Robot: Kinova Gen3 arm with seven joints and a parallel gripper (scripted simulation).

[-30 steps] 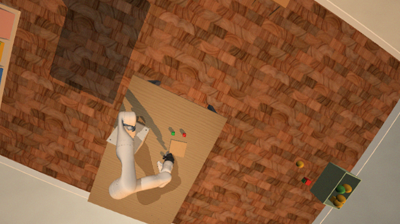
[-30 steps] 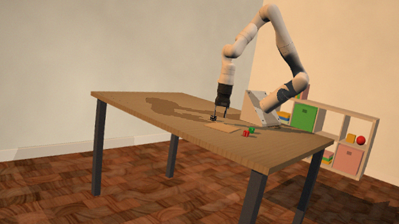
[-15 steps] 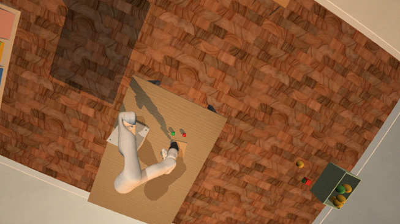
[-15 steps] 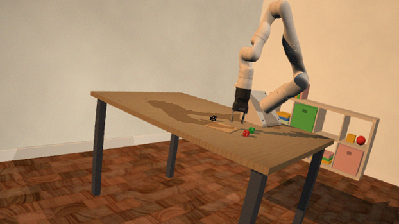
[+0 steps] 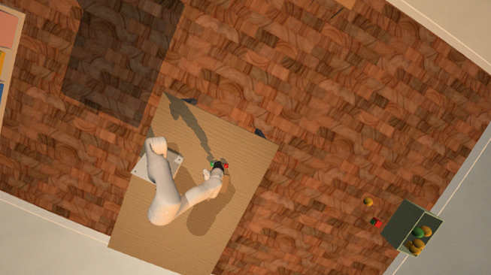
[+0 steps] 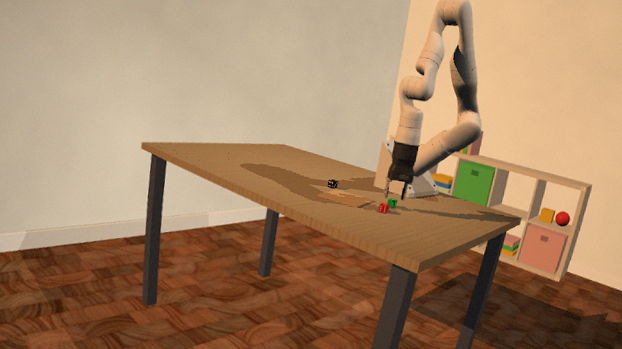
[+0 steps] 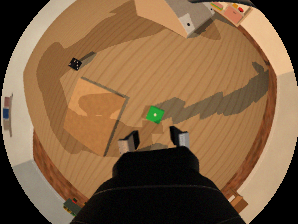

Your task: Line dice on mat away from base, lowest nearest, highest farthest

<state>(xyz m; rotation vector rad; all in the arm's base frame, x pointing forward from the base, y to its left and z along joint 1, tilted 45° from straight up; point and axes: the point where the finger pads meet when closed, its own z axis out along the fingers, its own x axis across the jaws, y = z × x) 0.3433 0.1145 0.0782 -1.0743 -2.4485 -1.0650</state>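
The green die is 40 mm below my hand, 30 mm behind it and 20 mm to the right of it. The rest, counted from my hand: red die: 60 mm ahead, 40 mm below, 10 mm to the left; black die: 260 mm to the right, 40 mm below, 10 mm behind; tan mat: 140 mm to the right, 70 mm ahead, 50 mm below.
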